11 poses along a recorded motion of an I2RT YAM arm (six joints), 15 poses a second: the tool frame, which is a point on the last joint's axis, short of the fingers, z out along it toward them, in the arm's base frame.
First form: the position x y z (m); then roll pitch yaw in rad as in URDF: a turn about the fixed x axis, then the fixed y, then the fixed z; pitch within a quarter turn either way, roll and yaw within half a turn.
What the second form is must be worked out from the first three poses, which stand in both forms.
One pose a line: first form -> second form
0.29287, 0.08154, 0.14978, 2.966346, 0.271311, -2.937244 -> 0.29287, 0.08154, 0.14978, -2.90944, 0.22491, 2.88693
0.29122, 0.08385, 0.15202, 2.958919, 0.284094, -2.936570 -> 0.29122, 0.08385, 0.15202, -2.89863, 0.23503, 2.88155
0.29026, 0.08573, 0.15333, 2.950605, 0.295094, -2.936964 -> 0.29026, 0.08573, 0.15333, -2.88757, 0.24341, 2.87726
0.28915, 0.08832, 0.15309, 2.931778, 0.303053, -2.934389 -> 0.28915, 0.08832, 0.15309, -2.86611, 0.24525, 2.86807
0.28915, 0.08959, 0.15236, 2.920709, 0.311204, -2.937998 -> 0.28915, 0.08959, 0.15236, -2.85377, 0.25092, 2.86666
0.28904, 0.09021, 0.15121, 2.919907, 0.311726, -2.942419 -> 0.28904, 0.09021, 0.15121, -2.85392, 0.25245, 2.87069
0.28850, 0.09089, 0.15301, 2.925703, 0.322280, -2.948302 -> 0.28850, 0.09089, 0.15301, -2.85837, 0.26558, 2.87499
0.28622, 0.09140, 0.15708, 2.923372, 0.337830, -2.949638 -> 0.28622, 0.09140, 0.15708, -2.85221, 0.27998, 2.87122
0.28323, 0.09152, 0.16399, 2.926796, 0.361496, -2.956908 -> 0.28323, 0.09152, 0.16399, -2.85132, 0.30525, 2.87255
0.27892, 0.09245, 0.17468, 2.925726, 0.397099, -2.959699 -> 0.27892, 0.09245, 0.17468, -2.84124, 0.33926, 2.86428
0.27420, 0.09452, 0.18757, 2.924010, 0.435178, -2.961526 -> 0.27420, 0.09452, 0.18757, -2.82906, 0.37505, 2.85347
